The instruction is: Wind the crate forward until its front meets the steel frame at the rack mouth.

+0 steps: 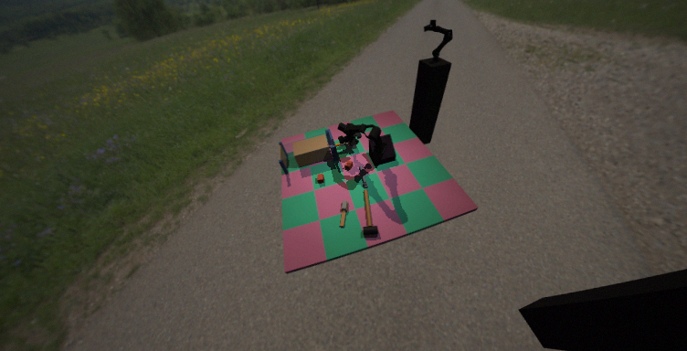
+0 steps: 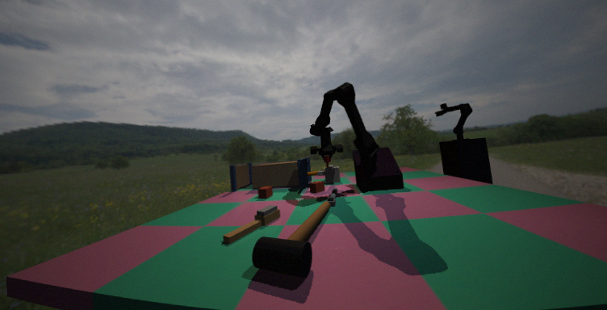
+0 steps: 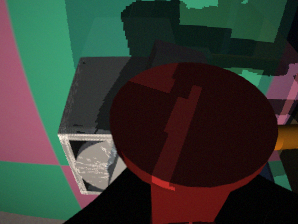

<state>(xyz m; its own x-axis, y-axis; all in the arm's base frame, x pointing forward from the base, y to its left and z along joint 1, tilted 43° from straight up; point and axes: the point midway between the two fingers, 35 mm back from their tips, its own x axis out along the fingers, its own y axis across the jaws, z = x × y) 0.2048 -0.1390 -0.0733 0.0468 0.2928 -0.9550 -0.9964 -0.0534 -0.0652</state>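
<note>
The winch handle lies 10 mm behind my gripper tip, 20 mm to the right of it and 30 mm below it. Also, from my gripper tip: grey winch 40 mm behind, 90 mm to the right, 100 mm below; red knob 20 mm to the left; frame 140 mm ahead, 80 mm to the right, 20 mm below.
</note>
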